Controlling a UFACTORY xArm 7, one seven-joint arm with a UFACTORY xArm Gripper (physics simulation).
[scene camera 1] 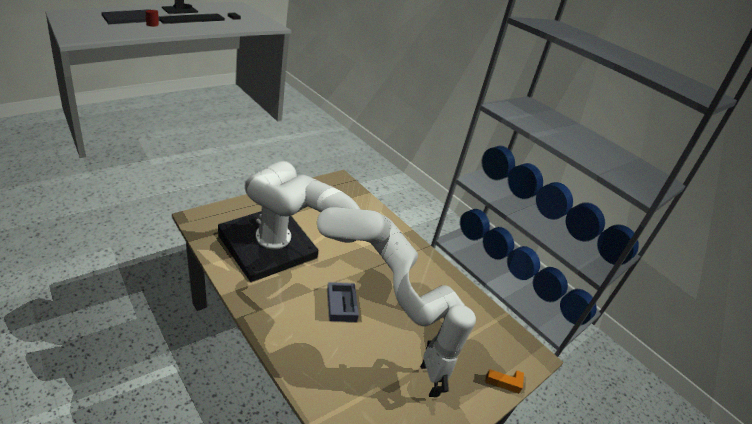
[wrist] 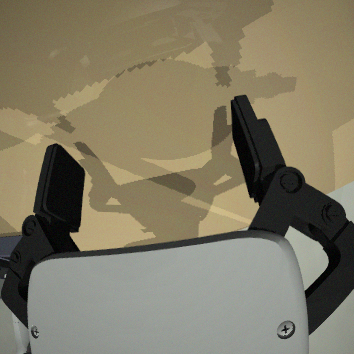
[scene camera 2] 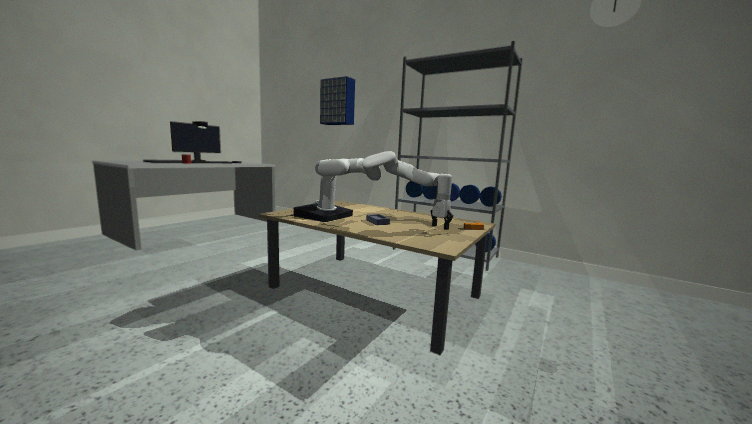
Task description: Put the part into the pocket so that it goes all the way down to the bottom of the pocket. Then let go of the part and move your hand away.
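Places are measured from the arm's base along level axes (x ahead, y left, z up), in millimetres.
Pixels of known places: gripper, fingertip midpoint: point(scene camera 1: 429, 381) point(wrist: 144, 135) point(scene camera 2: 440, 227); arm's base at its link origin: point(scene camera 1: 273, 236) point(scene camera 2: 326, 208).
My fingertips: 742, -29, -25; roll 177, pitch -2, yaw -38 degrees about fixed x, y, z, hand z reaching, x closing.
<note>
Ahead of a thing's pixels: the offset from my fingertips to its top centre, as dx, dy, dz. Level surfaces: height alone.
The orange L-shaped part {+158, +193, +8} point(scene camera 1: 504, 380) point(scene camera 2: 473, 226) lies on the table near its far right corner, apart from the pocket block. The blue-grey block with the pocket {-381, +28, +14} point(scene camera 1: 343, 317) point(scene camera 2: 380, 221) sits on the table between the robot base and my gripper. Its pocket holds no part. My gripper point(scene camera 1: 430, 377) point(scene camera 2: 440, 226) point(wrist: 144, 135) is open and empty. It points down low over the table, to the left of the part in the first scene view. The part does not show in the wrist view.
The wooden table {dz -22} point(scene camera 1: 379, 337) point(scene camera 2: 405, 237) carries the black base plate point(scene camera 1: 252, 265) point(scene camera 2: 315, 212) of the arm. The table's right edge is close behind the part. A metal shelf rack point(scene camera 1: 579, 57) with blue discs stands beyond the table, and a grey desk point(scene camera 1: 173, 39) stands farther back.
</note>
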